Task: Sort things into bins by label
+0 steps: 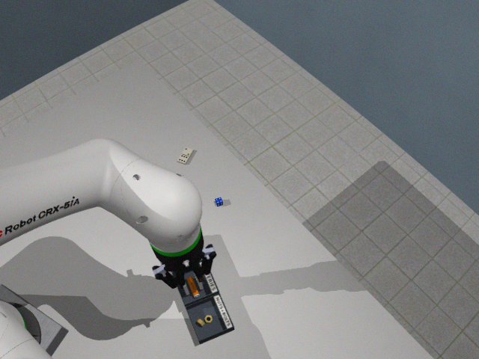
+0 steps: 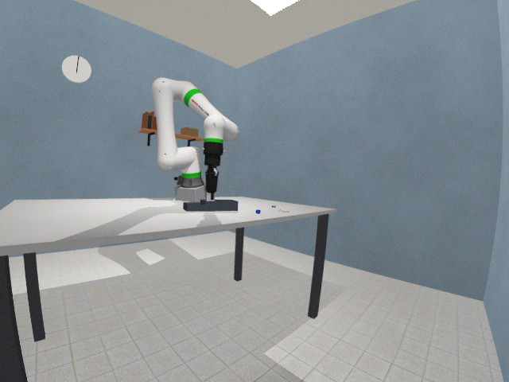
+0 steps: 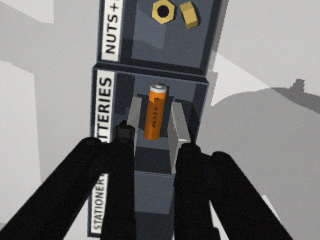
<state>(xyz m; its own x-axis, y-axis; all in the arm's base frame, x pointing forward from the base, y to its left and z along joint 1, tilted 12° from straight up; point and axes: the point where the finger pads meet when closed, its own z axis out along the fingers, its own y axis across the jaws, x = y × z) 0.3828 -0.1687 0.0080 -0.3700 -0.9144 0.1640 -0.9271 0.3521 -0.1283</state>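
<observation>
Now: the dark three-part bin 30 mm below my hand and 10 mm ahead of it. Round my hand: orange battery 40 mm below; cream domino 290 mm to the left, 240 mm ahead, 40 mm below; blue die 200 mm ahead, 120 mm to the left, 40 mm below.
</observation>
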